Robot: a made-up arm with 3 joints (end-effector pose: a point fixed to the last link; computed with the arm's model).
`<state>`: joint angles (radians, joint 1 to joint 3).
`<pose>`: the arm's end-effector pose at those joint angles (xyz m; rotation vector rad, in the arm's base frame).
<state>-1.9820 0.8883 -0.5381</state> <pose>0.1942 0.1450 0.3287 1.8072 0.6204 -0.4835</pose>
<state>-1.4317 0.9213 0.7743</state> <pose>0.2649 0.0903 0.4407 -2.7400 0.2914 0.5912</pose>
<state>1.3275 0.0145 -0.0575</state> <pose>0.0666 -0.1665 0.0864 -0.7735 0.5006 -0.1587</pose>
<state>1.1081 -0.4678 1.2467</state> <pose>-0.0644 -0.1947 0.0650 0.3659 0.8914 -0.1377</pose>
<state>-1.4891 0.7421 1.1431</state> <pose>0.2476 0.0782 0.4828 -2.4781 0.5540 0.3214</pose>
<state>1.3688 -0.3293 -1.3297</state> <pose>0.0143 -0.0857 0.1229 -2.0446 0.6514 -0.2141</pose>
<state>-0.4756 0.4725 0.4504</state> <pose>0.1709 -0.1374 0.4748 -2.0947 0.0642 -0.0328</pose>
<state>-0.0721 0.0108 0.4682</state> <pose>0.0662 -0.2405 0.4050 -1.6265 0.4302 -0.3853</pose>
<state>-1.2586 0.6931 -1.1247</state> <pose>0.1584 0.0337 0.4059 1.8971 0.9674 0.0512</pose>
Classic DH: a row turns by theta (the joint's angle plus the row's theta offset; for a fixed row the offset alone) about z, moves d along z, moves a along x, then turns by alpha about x. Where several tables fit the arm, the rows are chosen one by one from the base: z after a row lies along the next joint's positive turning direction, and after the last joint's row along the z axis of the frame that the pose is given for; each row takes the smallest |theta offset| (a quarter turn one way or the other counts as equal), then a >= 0, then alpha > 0; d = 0 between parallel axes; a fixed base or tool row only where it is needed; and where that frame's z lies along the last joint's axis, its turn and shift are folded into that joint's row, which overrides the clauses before.
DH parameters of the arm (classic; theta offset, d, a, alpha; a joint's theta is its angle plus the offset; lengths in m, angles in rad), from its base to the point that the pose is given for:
base (fixed): 1.5708 0.2674 0.0029 1.5708
joint 1: 0 0.051 -0.0129 -1.5708
joint 2: 0 0.0532 -0.2198 1.5708
joint 3: 1.063 0.0257 0.0657 1.0489
tool (fixed): 1.6294 -0.0262 0 0

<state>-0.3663 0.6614 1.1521</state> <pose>0.2314 -0.1733 0.4336 -1.3724 0.2767 0.3860</pose>
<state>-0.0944 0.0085 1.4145</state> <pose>0.0661 -0.2869 0.3710 -0.7276 0.5151 -0.1350</pose>
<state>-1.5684 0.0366 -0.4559</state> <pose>0.0702 0.1118 0.4588 2.1481 0.2541 0.5618</pose>
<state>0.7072 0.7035 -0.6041</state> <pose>0.1712 -0.1665 0.2577 -1.7463 -0.4067 -0.5253</pose>
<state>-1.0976 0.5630 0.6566</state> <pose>0.1962 0.0052 0.5149 -2.5364 0.1609 0.1000</pose>
